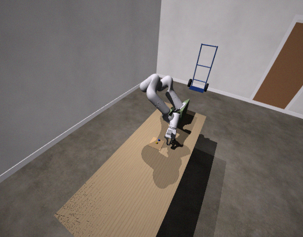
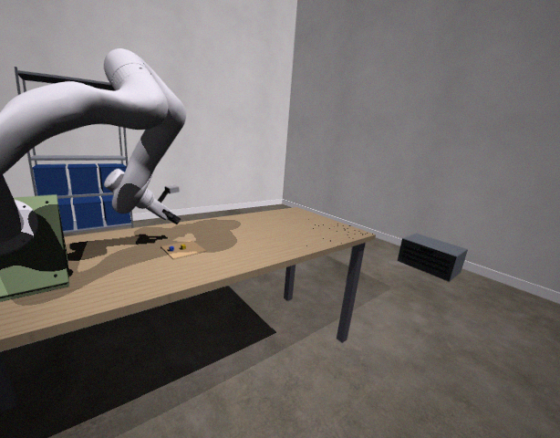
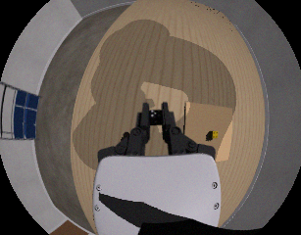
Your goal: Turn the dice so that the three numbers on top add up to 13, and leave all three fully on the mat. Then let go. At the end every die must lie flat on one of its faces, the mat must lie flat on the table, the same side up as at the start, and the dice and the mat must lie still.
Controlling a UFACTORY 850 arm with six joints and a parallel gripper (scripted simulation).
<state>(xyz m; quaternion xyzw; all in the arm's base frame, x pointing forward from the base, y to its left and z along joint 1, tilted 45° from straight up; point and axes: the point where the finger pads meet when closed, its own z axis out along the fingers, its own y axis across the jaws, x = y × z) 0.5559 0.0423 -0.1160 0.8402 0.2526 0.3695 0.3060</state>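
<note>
Right now the blue die is 5 cm behind my hand, 13 cm to the right of it and 8 cm below it. The rest, counted from my hand: black die: 1 cm ahead, 2 cm below; tan mat: 13 cm to the right, 9 cm below; yellow die: 13 cm to the right, 8 cm below.
</note>
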